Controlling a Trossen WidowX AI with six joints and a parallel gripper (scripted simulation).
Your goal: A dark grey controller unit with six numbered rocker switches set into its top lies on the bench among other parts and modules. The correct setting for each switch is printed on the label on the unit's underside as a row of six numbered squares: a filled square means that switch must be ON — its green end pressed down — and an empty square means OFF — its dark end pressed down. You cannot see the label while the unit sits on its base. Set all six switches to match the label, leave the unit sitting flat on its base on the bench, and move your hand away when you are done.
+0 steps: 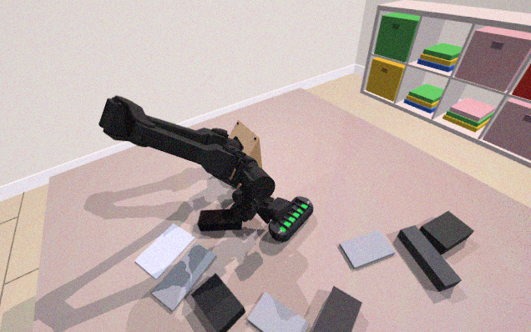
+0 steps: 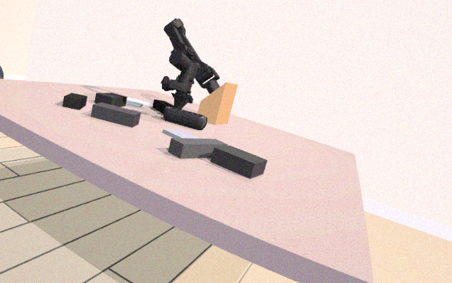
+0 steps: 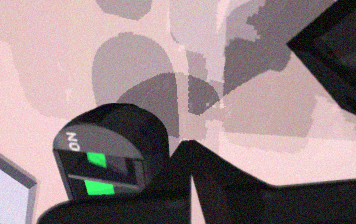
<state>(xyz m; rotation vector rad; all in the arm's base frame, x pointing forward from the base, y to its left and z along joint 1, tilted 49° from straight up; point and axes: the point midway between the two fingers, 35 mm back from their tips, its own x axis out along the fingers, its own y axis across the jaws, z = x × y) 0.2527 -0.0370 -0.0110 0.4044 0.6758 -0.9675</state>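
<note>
The dark module lies 12 cm to the right of my gripper tip and 8 cm behind it.
</note>
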